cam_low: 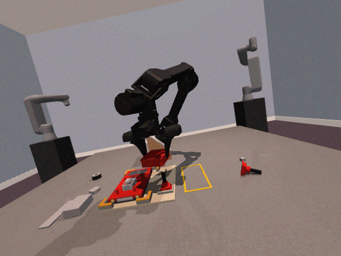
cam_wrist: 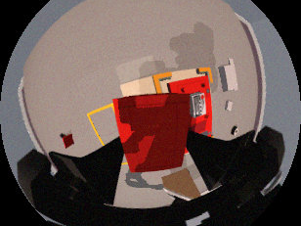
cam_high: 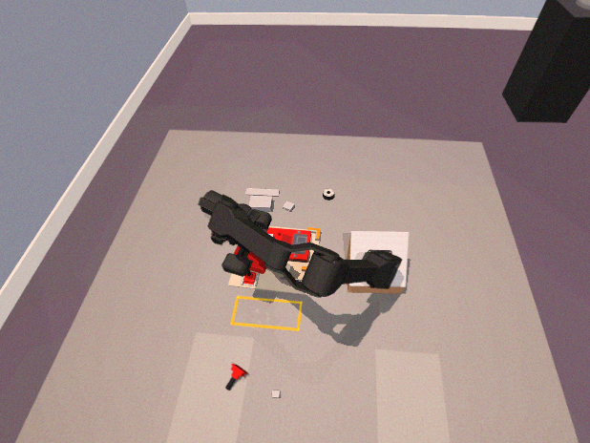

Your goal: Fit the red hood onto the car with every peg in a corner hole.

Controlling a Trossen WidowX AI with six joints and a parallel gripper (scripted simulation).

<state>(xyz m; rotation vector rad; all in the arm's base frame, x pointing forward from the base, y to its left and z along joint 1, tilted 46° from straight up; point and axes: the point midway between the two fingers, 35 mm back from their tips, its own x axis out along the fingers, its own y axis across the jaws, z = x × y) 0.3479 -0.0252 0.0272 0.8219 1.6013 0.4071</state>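
The grey engine block is 1 cm behind my gripper tip, 11 cm to the right of it and 8 cm below it. From my gripper tip the other things lie so: hood: 1 cm above.
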